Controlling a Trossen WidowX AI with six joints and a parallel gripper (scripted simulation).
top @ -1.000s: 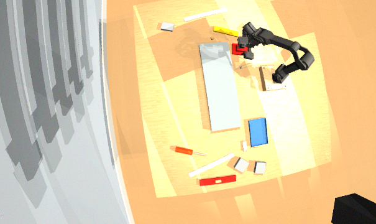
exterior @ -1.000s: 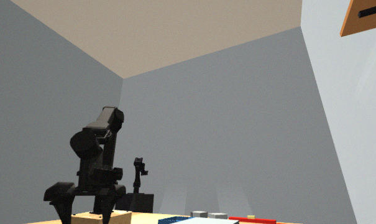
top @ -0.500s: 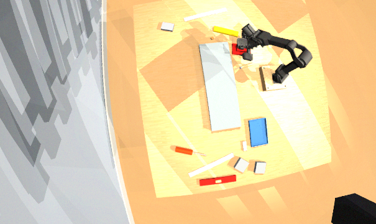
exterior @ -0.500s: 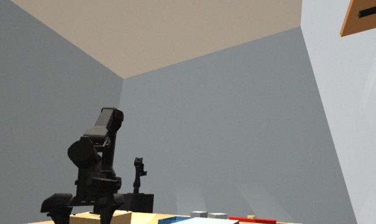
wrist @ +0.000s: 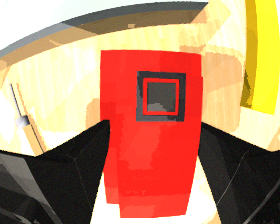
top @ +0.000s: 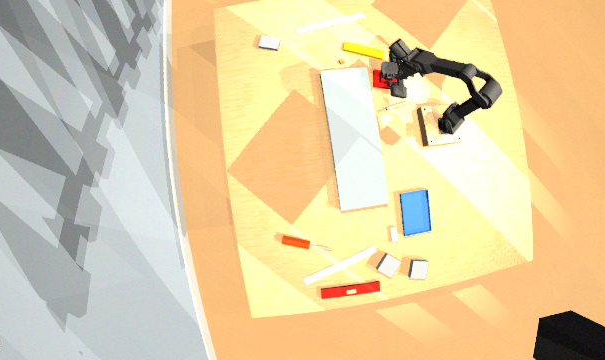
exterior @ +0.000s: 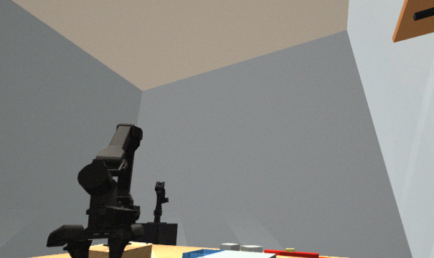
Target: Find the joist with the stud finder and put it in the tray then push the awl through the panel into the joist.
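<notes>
Now: the thin awl 110 mm to the left of my gripper tip, 20 mm below it and 10 mm behind it. The rest, counted from my gripper tip: red stud finder (20 mm above, 10 mm ahead); then yellow bar (130 mm to the right, 80 mm ahead, 20 mm below); then small grey block (450 mm ahead, 160 mm to the right, 10 mm below).
</notes>
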